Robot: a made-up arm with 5 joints. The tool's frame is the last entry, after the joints.
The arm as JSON. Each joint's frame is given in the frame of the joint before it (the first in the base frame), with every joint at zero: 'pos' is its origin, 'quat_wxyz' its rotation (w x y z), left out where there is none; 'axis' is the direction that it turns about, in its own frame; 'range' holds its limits. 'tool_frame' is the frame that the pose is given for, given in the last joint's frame.
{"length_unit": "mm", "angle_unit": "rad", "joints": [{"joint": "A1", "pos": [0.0, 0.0, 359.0], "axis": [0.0, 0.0, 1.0], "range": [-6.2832, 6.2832]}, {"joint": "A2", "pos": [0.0, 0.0, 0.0], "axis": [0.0, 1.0, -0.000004], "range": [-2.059, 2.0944]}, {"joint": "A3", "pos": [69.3, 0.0, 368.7], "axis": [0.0, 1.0, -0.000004], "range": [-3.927, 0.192]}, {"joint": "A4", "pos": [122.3, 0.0, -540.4], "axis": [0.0, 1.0, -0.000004], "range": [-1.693, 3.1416]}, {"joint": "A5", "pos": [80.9, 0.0, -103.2], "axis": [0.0, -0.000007, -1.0], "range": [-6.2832, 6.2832]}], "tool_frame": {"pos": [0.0, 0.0, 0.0], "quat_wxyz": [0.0, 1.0, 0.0, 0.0]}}
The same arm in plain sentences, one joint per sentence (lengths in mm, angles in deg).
The arm has five revolute joints in a row. What follows holds with every joint at zero, and every direction is one of the base frame's.
The first joint sits 359 mm along +z from the base frame's origin and turns about +z, from -360 to 360 deg.
The second joint sits at the same point as the first joint and turns about +y, from -117.97 to 120 deg.
The third joint sits 69.3 mm along +x and 368.7 mm along +z from the second joint and turns about +y, from -225 to 11 deg.
The fourth joint sits 122.3 mm along +x and 540.4 mm along -z from the third joint and turns about +y, from -97 to 180 deg.
The fifth joint sits 80.9 mm along +x and 103.2 mm along -z from the fourth joint and turns about -z, from -360 to 360 deg.
The tool frame, which is the frame that the pose is given for, sits at the same point as the fifth joint; its axes are the base frame's turned by roll 180, pitch 0 and yaw 0 deg (as in URDF: about the fixed x, then y, then z).

